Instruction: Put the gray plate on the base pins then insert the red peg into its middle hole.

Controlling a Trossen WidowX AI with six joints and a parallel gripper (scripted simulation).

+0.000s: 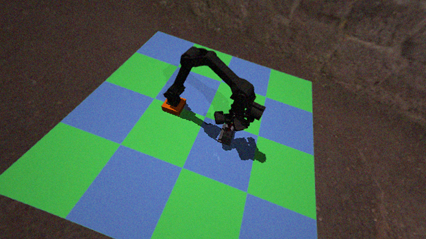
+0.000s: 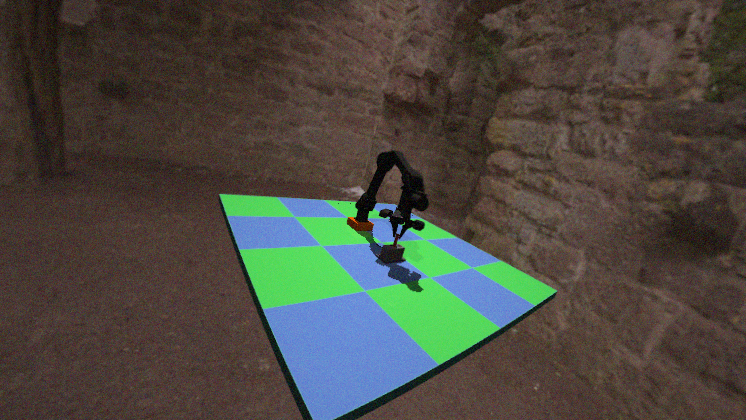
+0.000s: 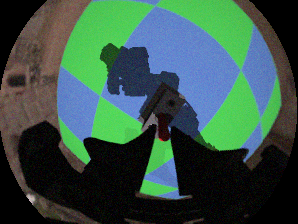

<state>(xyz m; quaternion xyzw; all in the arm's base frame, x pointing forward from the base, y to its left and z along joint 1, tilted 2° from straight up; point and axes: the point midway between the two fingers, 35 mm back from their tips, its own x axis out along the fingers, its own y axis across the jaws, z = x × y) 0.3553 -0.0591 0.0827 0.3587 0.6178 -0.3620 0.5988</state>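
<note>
My gripper tip is now 20 mm above the red peg. Round my gripper tip: gray plate (50 mm below).
</note>
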